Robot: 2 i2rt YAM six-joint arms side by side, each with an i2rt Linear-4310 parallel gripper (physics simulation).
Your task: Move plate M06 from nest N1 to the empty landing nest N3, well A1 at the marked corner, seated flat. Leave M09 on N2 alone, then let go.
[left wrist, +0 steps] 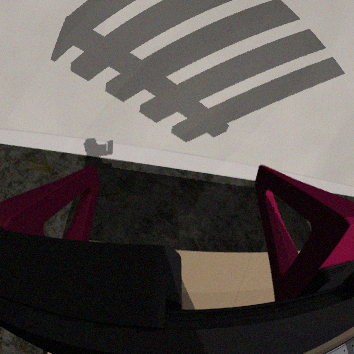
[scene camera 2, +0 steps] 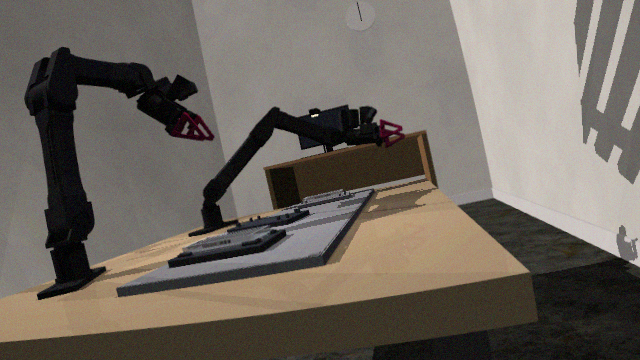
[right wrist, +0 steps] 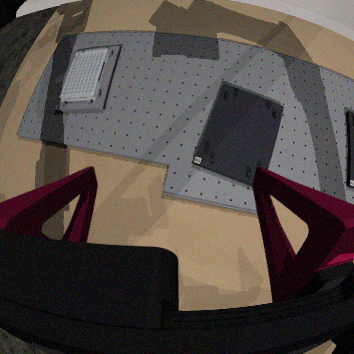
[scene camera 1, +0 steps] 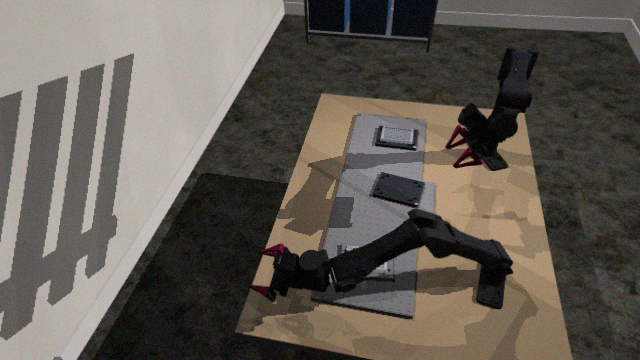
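The empty dark nest [scene camera 1: 398, 188] [scene camera 2: 285, 218] [right wrist: 240, 132] lies mid-board. One pale plate [scene camera 1: 397, 135] [scene camera 2: 225, 241] sits on a black nest [scene camera 1: 395, 146] at the board's far end in scene camera 1. Another pale plate [scene camera 1: 383, 269] [right wrist: 85, 74] sits on a grey nest [right wrist: 112, 77] at the other end, partly hidden by the left arm in scene camera 1. I cannot read which plate is M06 or M09. My left gripper [scene camera 1: 257, 269] [scene camera 2: 400, 134] [left wrist: 176, 173] is open, past the board. My right gripper [scene camera 1: 451, 156] [scene camera 2: 212, 135] [right wrist: 174, 175] is open, above the table beside the board.
The grey perforated board [scene camera 1: 365, 175] [scene camera 2: 320, 240] [right wrist: 145, 110] lies on the wooden table [scene camera 1: 300, 165] [scene camera 2: 425, 250]. The left arm [scene camera 1: 370, 252] reaches across one end of the board. A wall [left wrist: 225, 140] lies past the table. Shadows cross the board.
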